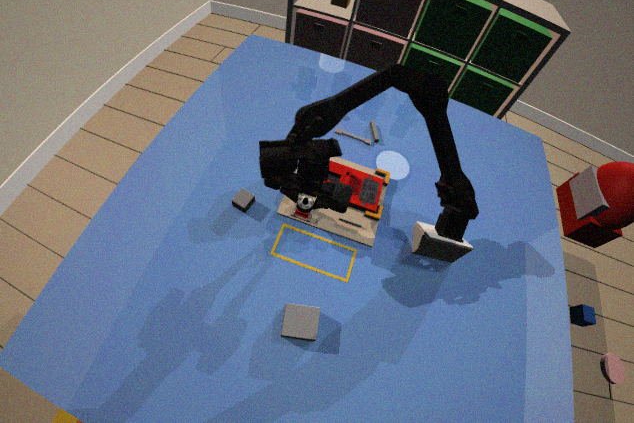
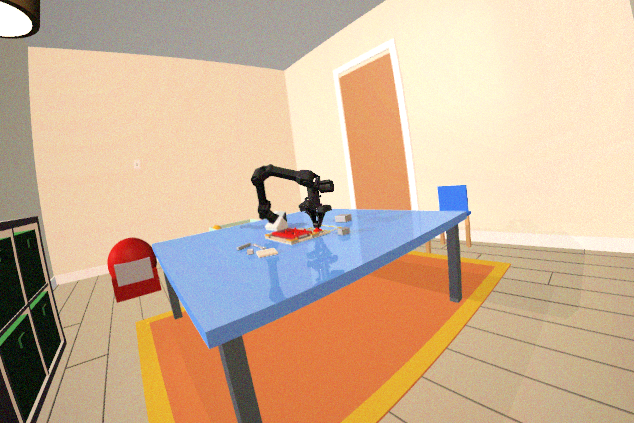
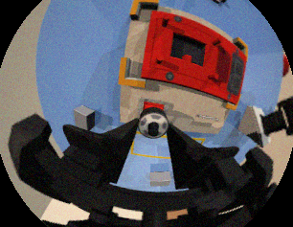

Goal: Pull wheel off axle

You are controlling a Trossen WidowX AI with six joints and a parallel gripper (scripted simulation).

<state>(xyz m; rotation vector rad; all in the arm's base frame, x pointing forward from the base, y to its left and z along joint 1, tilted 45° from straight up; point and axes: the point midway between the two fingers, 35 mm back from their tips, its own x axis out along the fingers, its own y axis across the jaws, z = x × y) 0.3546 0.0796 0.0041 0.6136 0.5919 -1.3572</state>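
The grey wheel lies right at my gripper tip. The rest, counted from my gripper tip: upright axle (right at my gripper tip).
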